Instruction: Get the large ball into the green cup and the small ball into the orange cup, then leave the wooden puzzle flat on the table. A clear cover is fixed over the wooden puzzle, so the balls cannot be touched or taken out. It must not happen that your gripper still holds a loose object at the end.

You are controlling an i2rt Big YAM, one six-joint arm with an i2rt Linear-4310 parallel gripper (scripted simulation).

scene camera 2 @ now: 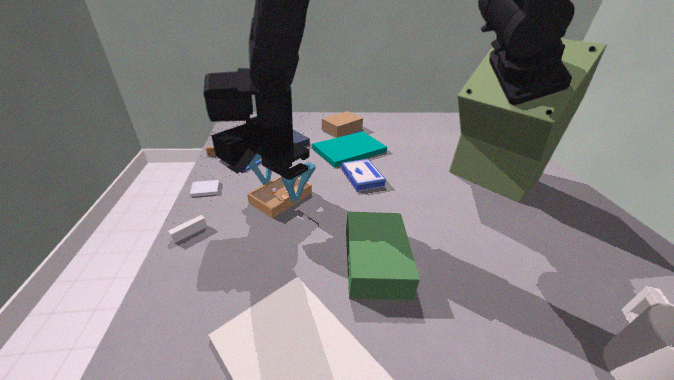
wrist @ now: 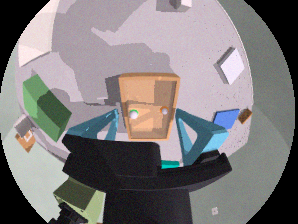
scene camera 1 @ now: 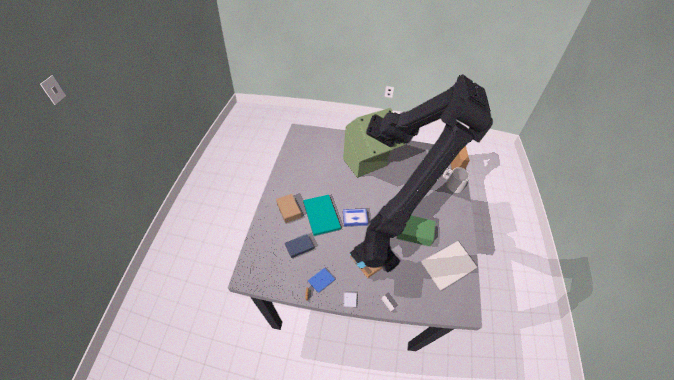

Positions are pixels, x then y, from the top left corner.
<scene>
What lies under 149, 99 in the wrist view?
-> A wooden puzzle.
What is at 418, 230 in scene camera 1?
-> A green block.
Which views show the green block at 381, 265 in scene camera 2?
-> Scene camera 2, the wrist view and scene camera 1: all of them.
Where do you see a green block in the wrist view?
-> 42, 105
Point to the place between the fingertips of my gripper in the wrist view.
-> At 147, 112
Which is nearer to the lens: the teal slab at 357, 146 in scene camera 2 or the cream board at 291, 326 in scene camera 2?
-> The cream board.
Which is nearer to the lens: the wooden puzzle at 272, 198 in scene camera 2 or the cream board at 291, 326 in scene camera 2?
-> The cream board.
</scene>
